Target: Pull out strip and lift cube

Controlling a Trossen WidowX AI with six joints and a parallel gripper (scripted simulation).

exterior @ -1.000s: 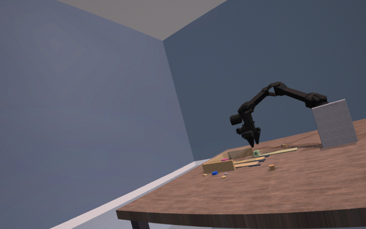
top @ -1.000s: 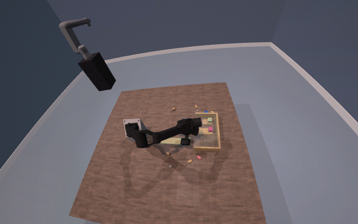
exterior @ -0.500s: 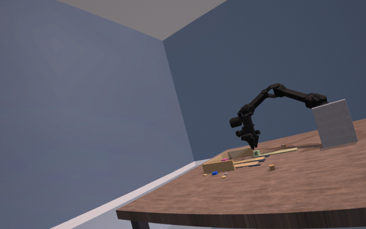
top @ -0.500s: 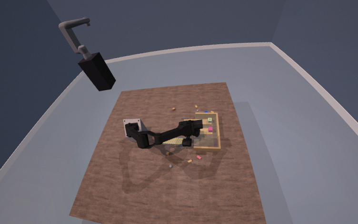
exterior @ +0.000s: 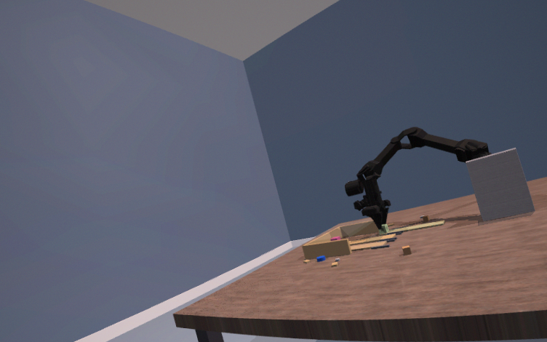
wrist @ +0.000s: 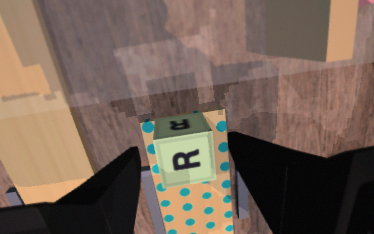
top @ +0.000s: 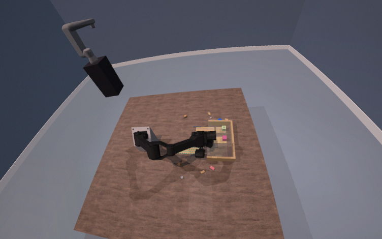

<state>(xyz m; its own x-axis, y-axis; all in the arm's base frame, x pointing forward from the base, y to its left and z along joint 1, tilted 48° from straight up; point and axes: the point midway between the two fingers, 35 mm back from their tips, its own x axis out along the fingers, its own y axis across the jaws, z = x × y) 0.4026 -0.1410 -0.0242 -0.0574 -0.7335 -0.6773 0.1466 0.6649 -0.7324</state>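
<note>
Now: gripper tip 11 cm past the strip, 1 cm to the right of it and 2 cm above it.
</note>
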